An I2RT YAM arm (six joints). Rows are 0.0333 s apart.
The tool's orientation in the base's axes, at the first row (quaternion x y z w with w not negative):
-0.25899, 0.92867, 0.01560, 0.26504
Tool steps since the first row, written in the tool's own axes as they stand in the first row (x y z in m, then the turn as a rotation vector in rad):
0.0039, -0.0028, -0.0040, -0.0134, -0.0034, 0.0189
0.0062, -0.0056, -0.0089, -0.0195, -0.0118, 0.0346
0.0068, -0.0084, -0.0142, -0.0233, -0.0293, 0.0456
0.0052, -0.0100, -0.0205, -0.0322, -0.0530, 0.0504
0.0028, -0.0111, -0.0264, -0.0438, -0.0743, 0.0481
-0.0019, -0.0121, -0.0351, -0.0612, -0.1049, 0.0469
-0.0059, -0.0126, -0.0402, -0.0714, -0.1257, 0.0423
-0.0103, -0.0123, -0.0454, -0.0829, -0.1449, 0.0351
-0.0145, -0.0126, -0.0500, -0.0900, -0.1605, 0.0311
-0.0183, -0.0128, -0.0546, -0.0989, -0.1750, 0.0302
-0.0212, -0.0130, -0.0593, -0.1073, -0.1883, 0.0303
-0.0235, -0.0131, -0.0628, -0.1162, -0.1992, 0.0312
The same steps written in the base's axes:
-0.0034, -0.0049, 0.0018, 0.0205, 0.0065, -0.0092
-0.0061, -0.0093, 0.0051, 0.0367, 0.0048, -0.0187
-0.0077, -0.0128, 0.0097, 0.0533, -0.0068, -0.0243
-0.0088, -0.0145, 0.0161, 0.0737, -0.0223, -0.0214
-0.0094, -0.0153, 0.0225, 0.0914, -0.0356, -0.0114
-0.0097, -0.0154, 0.0324, 0.1184, -0.0540, 0.0017
-0.0090, -0.0148, 0.0388, 0.1338, -0.0680, 0.0130
-0.0085, -0.0133, 0.0455, 0.1480, -0.0804, 0.0270
-0.0075, -0.0124, 0.0516, 0.1589, -0.0912, 0.0357
-0.0069, -0.0115, 0.0574, 0.1720, -0.0997, 0.0425
-0.0070, -0.0111, 0.0630, 0.1846, -0.1072, 0.0481
-0.0070, -0.0107, 0.0671, 0.1969, -0.1123, 0.0529

